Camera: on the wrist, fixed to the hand. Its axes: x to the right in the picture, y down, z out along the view.
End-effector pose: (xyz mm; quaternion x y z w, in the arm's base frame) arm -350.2 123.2 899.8 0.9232 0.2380 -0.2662 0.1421
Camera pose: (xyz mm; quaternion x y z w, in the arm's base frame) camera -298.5 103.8 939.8 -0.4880 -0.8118 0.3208 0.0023
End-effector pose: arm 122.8 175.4 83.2 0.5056 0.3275 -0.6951 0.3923
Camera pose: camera 184.7 190.4 58.7 -0.0841 -0.6099 0.7763 0.1354
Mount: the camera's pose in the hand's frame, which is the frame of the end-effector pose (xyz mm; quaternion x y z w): 9.1 48.5 -47.1 -0.0683 -0.0504 -0.6795 0.7288
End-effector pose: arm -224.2 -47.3 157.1 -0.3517 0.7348 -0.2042 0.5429
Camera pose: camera -284.3 -25.4 133.5 -0.8029 0.2831 -0.4498 0.2699
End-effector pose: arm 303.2 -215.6 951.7 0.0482 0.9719 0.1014 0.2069
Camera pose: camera 278.0 -175.4 1000.8 -0.6343 0.7237 -0.0027 0.2720
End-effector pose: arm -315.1 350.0 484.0 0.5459 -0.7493 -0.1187 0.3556
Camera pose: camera -320.9 369.9 549.0 0.8767 -0.1850 -0.4068 0.1780
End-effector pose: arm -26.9 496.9 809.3 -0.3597 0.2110 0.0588 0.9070
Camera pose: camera -47.2 500.2 744.3 -0.4645 -0.1404 -0.5409 0.6870
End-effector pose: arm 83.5 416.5 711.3 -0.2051 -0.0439 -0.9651 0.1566
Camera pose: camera 73.1 361.0 673.1 0.1790 0.1133 0.8024 0.5579
